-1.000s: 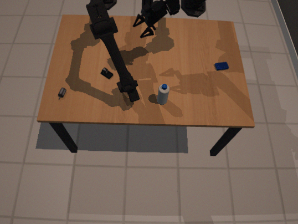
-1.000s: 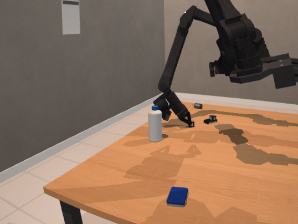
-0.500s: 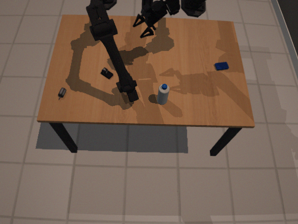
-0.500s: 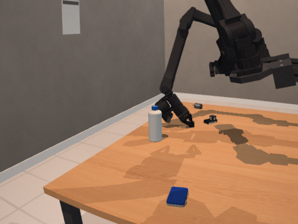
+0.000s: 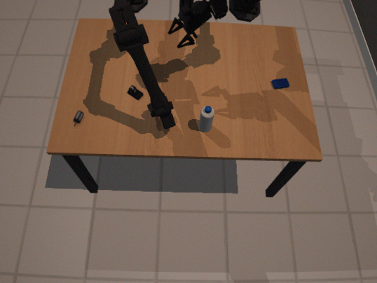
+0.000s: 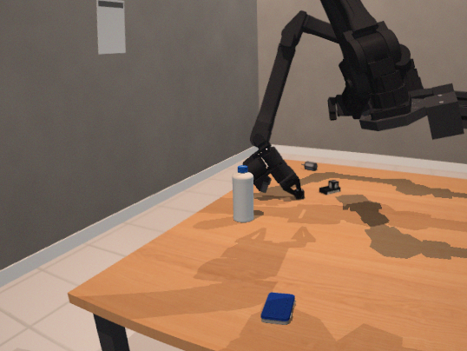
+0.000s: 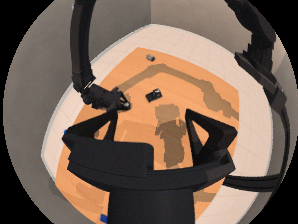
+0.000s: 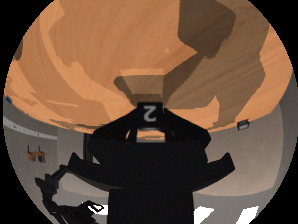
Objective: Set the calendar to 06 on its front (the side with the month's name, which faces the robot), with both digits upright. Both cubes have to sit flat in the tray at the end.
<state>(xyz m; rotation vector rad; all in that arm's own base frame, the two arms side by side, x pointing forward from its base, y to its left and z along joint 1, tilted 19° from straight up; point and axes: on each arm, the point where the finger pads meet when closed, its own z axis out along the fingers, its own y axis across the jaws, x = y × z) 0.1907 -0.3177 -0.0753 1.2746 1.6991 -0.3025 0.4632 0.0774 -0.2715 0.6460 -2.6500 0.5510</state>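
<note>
The black cube lies right at my right hand. Also, from my right hand: white bottle (9 cm ahead, 26 cm to the left, 7 cm above); blue pad (22 cm behind, 67 cm to the left).
</note>
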